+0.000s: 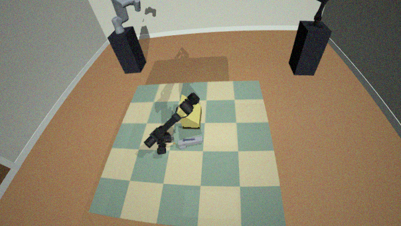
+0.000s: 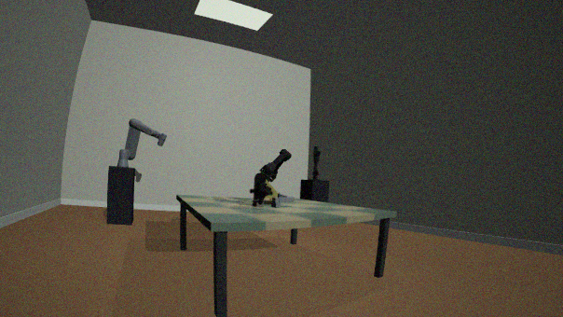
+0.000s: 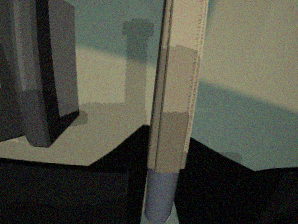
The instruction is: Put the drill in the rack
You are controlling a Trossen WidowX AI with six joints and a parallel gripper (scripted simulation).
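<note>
The drill lies 1 cm behind my gripper tip, 4 cm to the left of it and 4 cm above it. Round my gripper tip: dark round housing (4 cm behind, 20 cm to the left, 2 cm above).
</note>
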